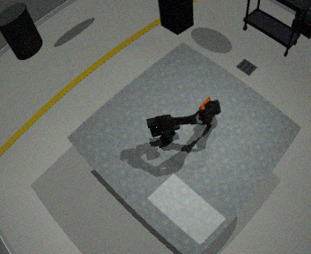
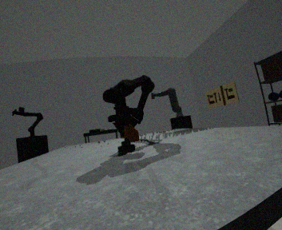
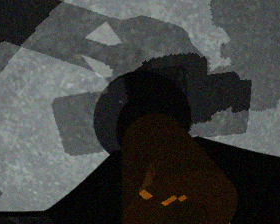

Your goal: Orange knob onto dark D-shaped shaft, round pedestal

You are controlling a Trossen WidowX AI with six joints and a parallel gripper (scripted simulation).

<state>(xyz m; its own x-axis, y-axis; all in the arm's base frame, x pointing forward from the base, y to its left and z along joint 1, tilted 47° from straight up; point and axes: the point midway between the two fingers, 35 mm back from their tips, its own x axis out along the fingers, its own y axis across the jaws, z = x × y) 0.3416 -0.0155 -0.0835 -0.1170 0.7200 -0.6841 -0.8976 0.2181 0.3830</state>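
Now: gripper tip 20 mm below the orange knob. The rest, counted from my gripper tip: dark round pedestal: 40 mm below.
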